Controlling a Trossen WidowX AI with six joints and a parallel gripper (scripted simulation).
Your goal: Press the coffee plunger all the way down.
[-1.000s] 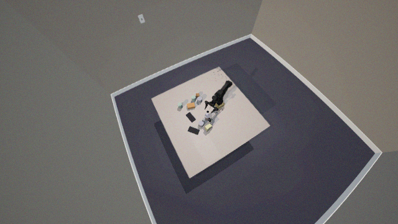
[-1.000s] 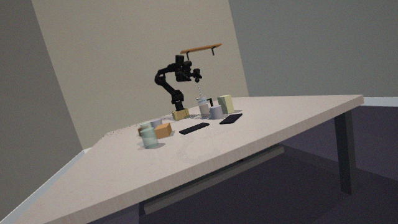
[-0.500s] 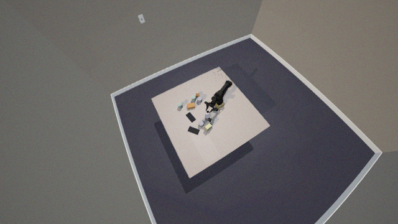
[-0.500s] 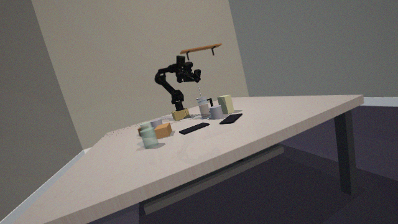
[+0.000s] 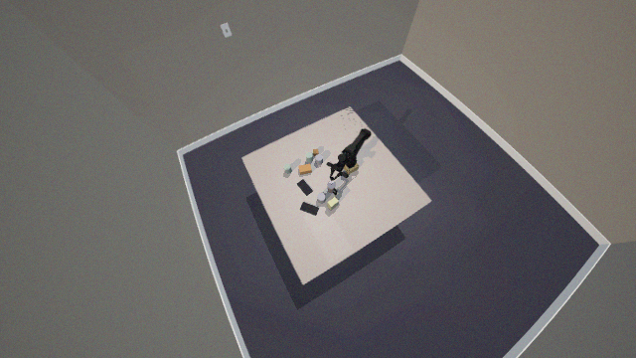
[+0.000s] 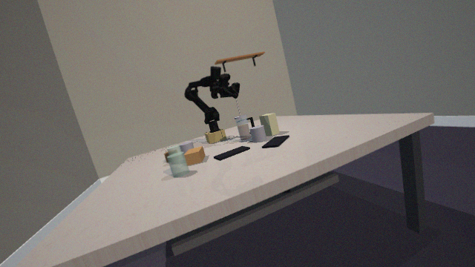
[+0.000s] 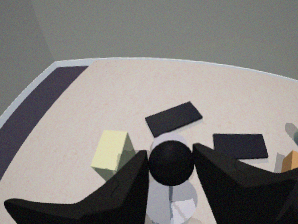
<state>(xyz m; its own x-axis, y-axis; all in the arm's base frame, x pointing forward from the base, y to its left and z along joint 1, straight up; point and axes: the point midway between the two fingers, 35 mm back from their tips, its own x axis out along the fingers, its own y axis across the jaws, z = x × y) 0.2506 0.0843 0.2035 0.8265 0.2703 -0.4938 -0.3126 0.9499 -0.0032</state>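
Right now the coffee press is 1 cm behind my gripper tip, 1 cm to the left of it and 13 cm below it. Round my gripper tip: orange box (8 cm ahead, 30 cm to the right, 22 cm below); then pale yellow box (6 cm ahead, 12 cm to the left, 19 cm below).
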